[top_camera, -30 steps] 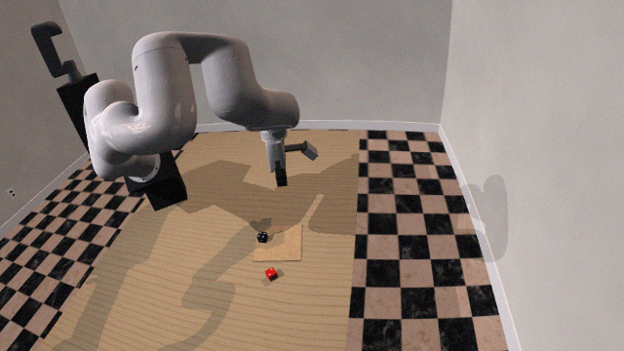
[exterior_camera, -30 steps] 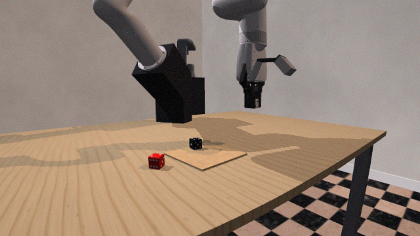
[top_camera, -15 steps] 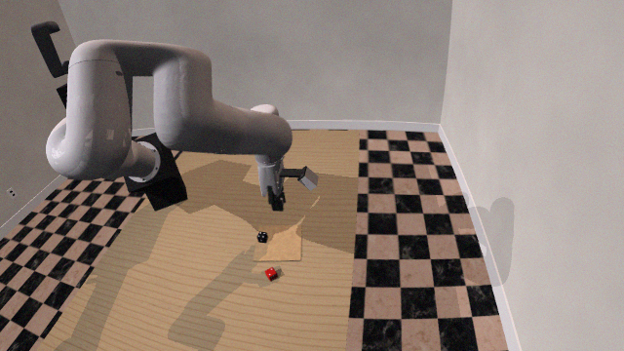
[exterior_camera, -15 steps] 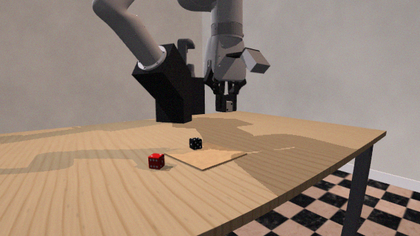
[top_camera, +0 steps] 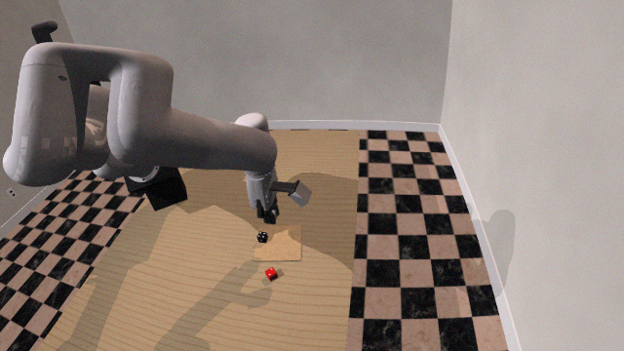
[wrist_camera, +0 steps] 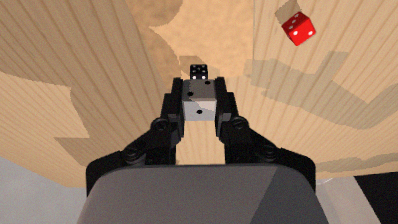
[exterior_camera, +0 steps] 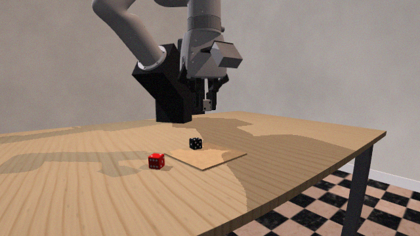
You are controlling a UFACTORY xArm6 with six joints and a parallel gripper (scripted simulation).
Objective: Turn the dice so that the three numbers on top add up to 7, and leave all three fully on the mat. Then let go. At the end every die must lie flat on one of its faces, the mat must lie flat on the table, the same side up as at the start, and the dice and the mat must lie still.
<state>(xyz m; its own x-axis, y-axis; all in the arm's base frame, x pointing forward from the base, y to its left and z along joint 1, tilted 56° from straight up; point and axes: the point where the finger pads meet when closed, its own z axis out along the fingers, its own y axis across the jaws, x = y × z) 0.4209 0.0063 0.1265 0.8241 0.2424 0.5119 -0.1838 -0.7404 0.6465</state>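
My hand is 12 cm above the tan mat. The rest, counted from my hand: white die 1 cm below; then red die 1 cm behind, 12 cm to the right, 11 cm below; then black die 5 cm behind, 1 cm to the left, 11 cm below.
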